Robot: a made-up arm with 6 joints.
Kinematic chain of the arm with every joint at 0, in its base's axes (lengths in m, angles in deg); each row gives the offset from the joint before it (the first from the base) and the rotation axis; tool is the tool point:
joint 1: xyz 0 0 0.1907 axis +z
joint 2: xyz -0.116 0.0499 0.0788 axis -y
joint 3: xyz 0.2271 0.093 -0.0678 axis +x
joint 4: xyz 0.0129 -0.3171 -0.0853 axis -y
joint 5: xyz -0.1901 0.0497 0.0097 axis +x
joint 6: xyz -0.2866 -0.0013 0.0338 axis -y
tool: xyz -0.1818 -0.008 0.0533
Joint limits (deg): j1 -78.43..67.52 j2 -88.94..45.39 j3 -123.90..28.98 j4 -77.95..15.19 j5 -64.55..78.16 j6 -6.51..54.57
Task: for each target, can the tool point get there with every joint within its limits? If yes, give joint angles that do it. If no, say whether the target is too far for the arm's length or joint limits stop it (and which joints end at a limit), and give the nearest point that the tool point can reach.
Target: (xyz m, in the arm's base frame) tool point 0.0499 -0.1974 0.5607
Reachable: yes | joints -6.01 -78.58 10.98 -40.69 -33.85 23.36
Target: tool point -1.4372 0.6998 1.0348
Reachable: no: too far | nearest point -0.6718 0.3271 0.5769 | short by 0.967 m
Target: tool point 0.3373 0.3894 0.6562
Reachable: yes | joints -57.70 -9.13 -68.12 -58.00 19.94 21.56
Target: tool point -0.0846 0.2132 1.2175
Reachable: no: joint limits stop it (at a limit: joint 4, joint 6) | nearest point -0.0792 0.1995 0.8951 | short by 0.323 m
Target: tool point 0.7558 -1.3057 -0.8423
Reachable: no: too far | nearest point 0.0755 -0.4616 -0.1213 | short by 1.302 m
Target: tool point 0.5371 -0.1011 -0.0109
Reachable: no: joint limits stop it (at a limit: joint 2, joint 4, joint 6) | nearest point 0.5383 -0.1013 0.0605 | short by 0.071 m
